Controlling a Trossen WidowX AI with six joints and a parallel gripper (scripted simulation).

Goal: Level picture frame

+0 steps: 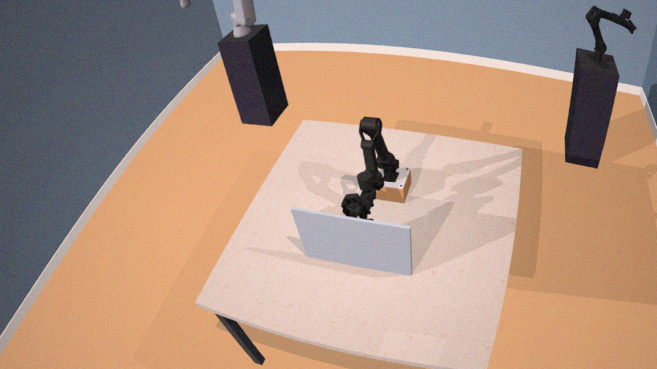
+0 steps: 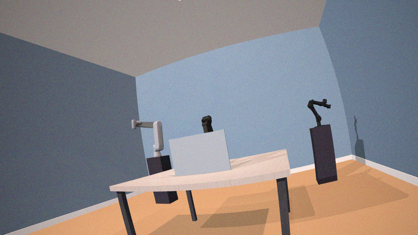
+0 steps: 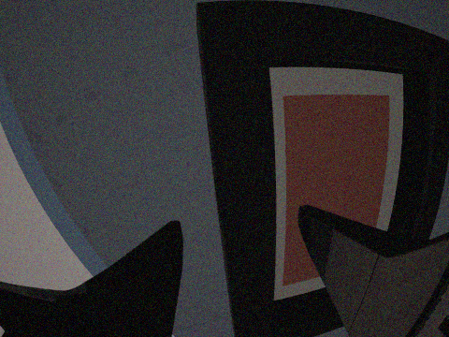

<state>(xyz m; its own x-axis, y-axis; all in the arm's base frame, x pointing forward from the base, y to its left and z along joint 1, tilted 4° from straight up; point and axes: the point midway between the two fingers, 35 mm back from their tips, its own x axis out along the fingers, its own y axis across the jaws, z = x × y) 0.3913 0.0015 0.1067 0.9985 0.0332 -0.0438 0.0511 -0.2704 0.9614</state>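
The picture frame is 1 cm ahead of my gripper tip, 2 cm to the left of it and 5 cm below it. Also, from my gripper tip: grey wall panel 2 cm ahead, 6 cm below.
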